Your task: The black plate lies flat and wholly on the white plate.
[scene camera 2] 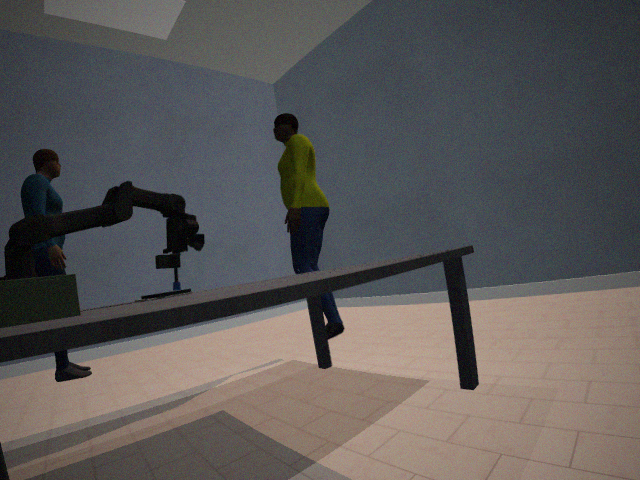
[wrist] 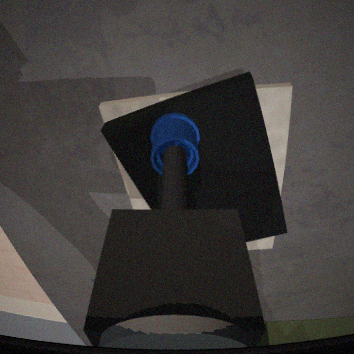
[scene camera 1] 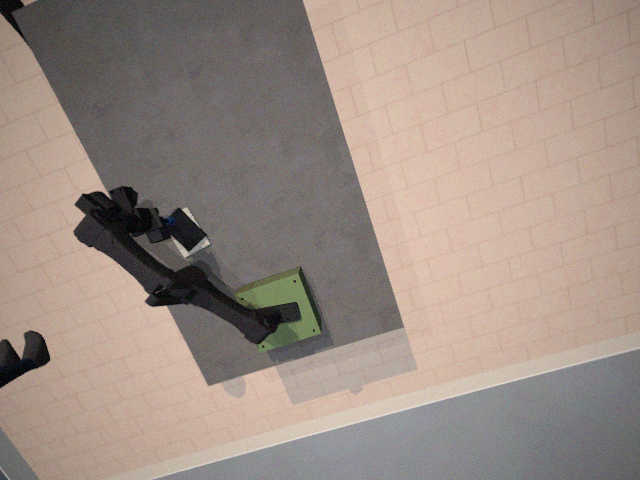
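Pixels of known places: hand at its tool point: [scene camera 2: 177, 289] [wrist: 174, 134] [scene camera 1: 171, 220]; arm's base at its link origin: [scene camera 2: 21, 282] [scene camera 1: 272, 315].
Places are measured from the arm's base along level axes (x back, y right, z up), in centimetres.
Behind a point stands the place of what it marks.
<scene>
The square black plate [scene camera 1: 189, 230] {x -36.1, y -25.2, z -7.2 cm} [scene camera 2: 166, 294] {x -36.0, y -21.5, z -7.8 cm} [wrist: 228, 158] {x -39.6, y -26.8, z -7.2 cm} lies flat on the square white plate [scene camera 1: 198, 249] {x -28.2, y -24.7, z -8.3 cm} [wrist: 277, 116] {x -42.7, y -24.3, z -8.3 cm}, near the table's left edge. It is turned relative to the white plate, and in the wrist view its far and right corners reach slightly past the white rim. White shows along the left, right and near sides. My blue suction cup [scene camera 1: 169, 221] [scene camera 2: 176, 286] [wrist: 175, 131] stands over the black plate's left part, at or just above its surface. It holds nothing.
The arm's green base mount [scene camera 1: 280, 288] {x -9.6, y 5.1, z -0.2 cm} [wrist: 302, 330] {x -11.1, y -6.6, z -7.1 cm} sits near the table's near end. The grey table [scene camera 1: 223, 119] {x -71.3, y -2.5, z -8.9 cm} [scene camera 2: 366, 271] {x -68.6, y 36.4, z -9.3 cm} runs long and narrow over a tiled floor. A person in a yellow top [scene camera 2: 299, 176] stands behind the table.
</scene>
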